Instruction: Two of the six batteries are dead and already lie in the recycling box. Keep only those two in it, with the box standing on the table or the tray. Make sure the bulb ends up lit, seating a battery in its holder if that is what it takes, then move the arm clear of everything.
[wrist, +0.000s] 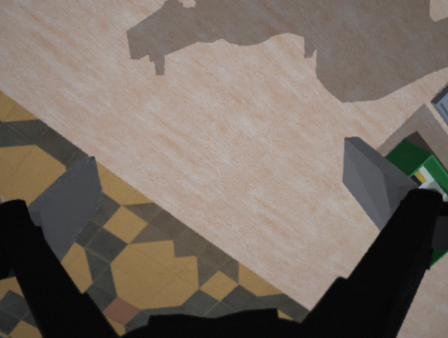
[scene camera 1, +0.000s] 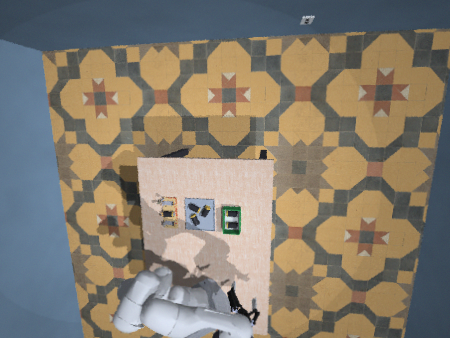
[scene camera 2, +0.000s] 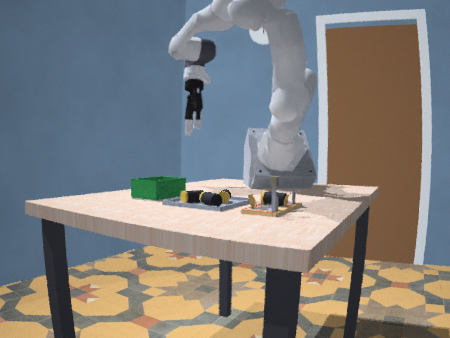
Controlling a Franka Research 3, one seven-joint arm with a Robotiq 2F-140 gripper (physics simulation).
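Note:
The green recycling box (scene camera 1: 223, 220) (scene camera 2: 145, 189) (wrist: 408, 156) stands upright on the table, with two black batteries (scene camera 1: 232, 213) (scene camera 1: 232, 225) inside. Three black-and-yellow batteries (scene camera 1: 193, 207) (scene camera 1: 205, 211) (scene camera 1: 194, 220) lie on the grey-blue tray (scene camera 1: 207, 224) (scene camera 2: 172, 203) (wrist: 443, 105). One battery (scene camera 1: 168, 214) (scene camera 2: 271, 198) sits on the yellow-edged holder board (scene camera 2: 257, 212). The bulb is too small to make out, and I cannot tell whether it is lit. My gripper (scene camera 1: 243, 295) (scene camera 2: 193, 128) (wrist: 220, 169) is open and empty, high above the table's robot side, away from box, tray and board.
A grey upright post (scene camera 2: 274, 200) with a brownish top stands at the holder board. The arm base (scene camera 2: 280, 167) is at the table's far end in scene camera 2. The wooden table's (scene camera 1: 205, 175) edge crosses below the fingers in the wrist view, with tiled floor (wrist: 155, 272) beyond.

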